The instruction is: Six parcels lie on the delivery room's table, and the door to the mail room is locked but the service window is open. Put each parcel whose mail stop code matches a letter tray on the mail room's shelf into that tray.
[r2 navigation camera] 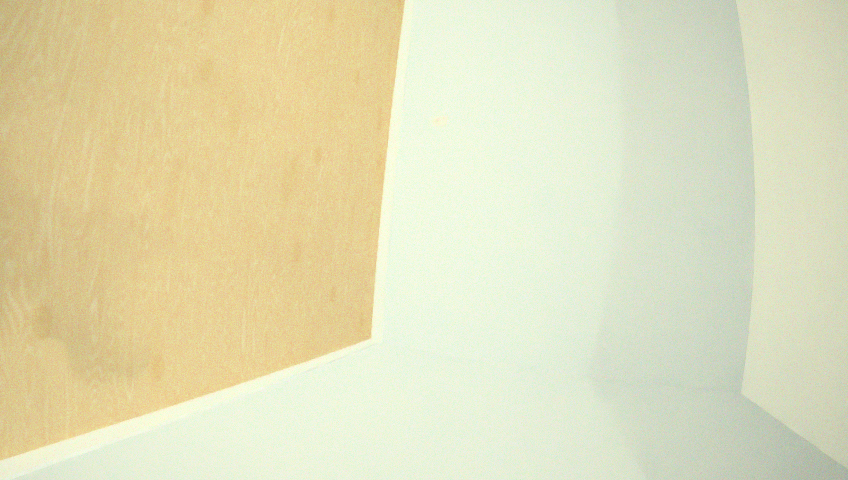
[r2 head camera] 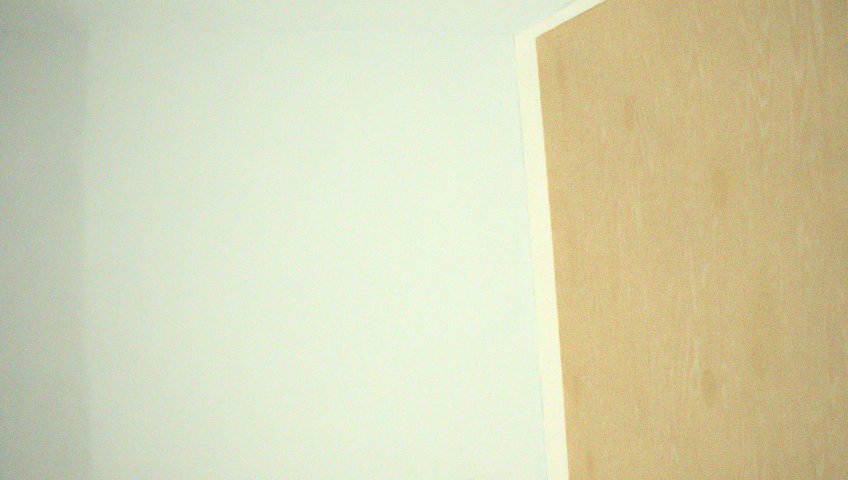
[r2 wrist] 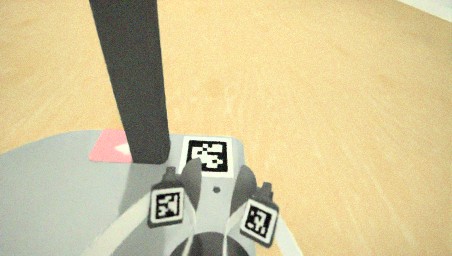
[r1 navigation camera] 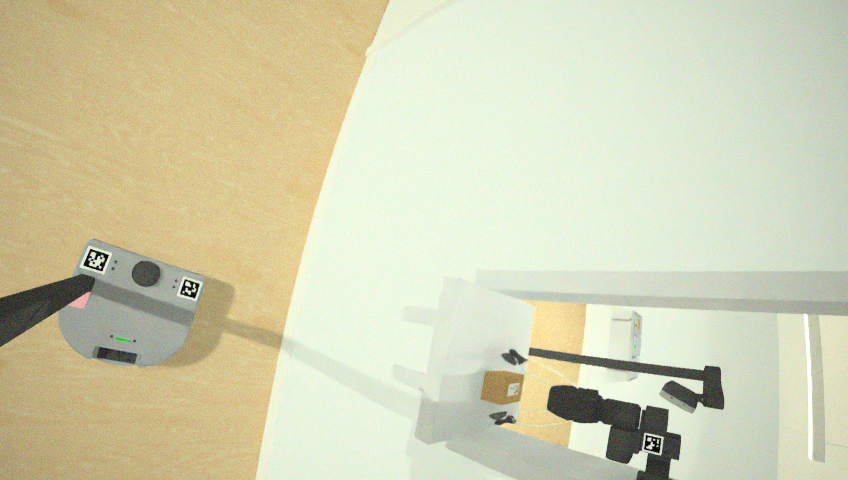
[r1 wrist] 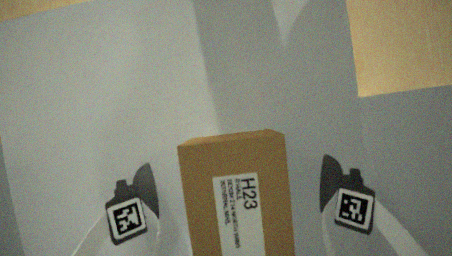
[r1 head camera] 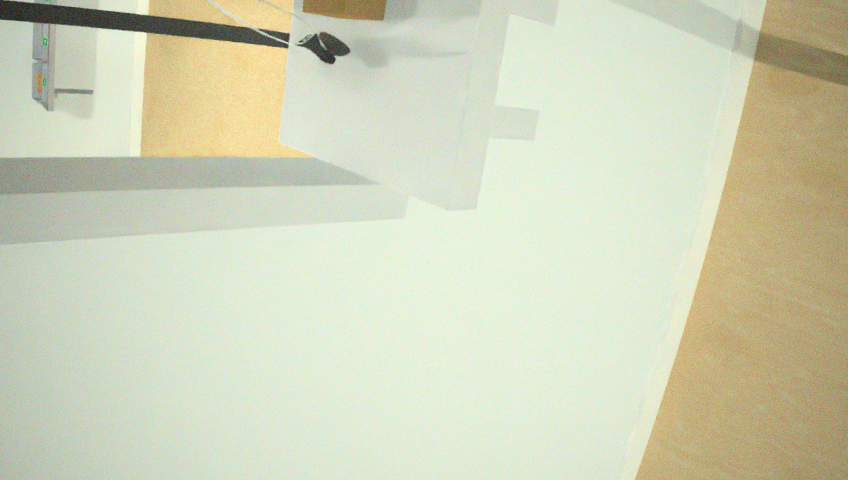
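Note:
A brown parcel (r1 head camera: 345, 7) (r1 navigation camera: 492, 385) (r1 wrist: 200, 192) labelled H23 is at the pale ledge (r1 head camera: 386, 113) (r1 navigation camera: 470, 344) (r1 wrist: 100, 90) of the service window. My r1 gripper (r1 navigation camera: 507, 387) (r1 wrist: 239, 185) is open, one finger on each side of the parcel, with a gap on both sides. In the r1 head view one r1 finger shows near the parcel. My r2 gripper (r2 wrist: 217, 182) is open a little, with nothing between its fingers, in front of its own robot's base. Letter trays (r1 head camera: 39, 80) (r1 navigation camera: 637, 342) stand on a wall shelf (r1 head camera: 51, 83); their codes are too small to read.
A grey robot base (r1 navigation camera: 139, 321) stands on the wood floor outside the window. A dark mast with a camera head (r1 navigation camera: 712, 386) rises beyond the window opening. The window wall (r1 head camera: 357, 333) fills much of the r1 head view. Walls meet at a corner in both r2 camera views.

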